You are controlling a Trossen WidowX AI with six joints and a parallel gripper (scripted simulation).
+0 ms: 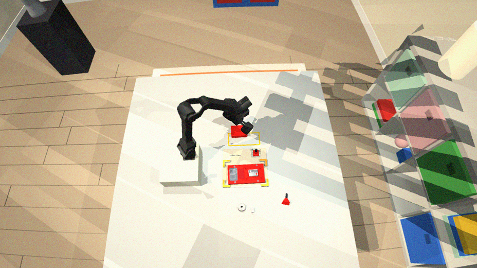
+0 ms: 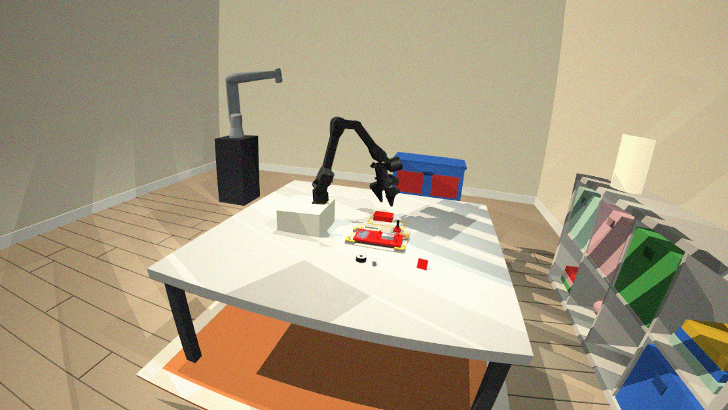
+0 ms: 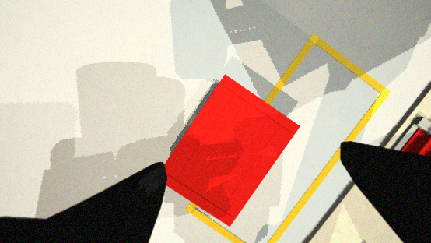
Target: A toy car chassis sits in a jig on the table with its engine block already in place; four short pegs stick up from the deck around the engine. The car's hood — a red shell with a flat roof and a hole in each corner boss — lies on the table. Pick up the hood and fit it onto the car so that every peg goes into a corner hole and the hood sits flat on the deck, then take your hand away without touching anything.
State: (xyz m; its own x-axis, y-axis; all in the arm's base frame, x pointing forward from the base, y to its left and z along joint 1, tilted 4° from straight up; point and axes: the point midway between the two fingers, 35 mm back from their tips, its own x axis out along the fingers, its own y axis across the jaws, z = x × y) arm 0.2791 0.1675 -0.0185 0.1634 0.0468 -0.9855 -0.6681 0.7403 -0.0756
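My gripper tip is now 1 cm past the red hood and 6 cm above it. From my gripper tip the other things lie so: grey engine block (5 cm ahead, 26 cm to the right, 6 cm below).
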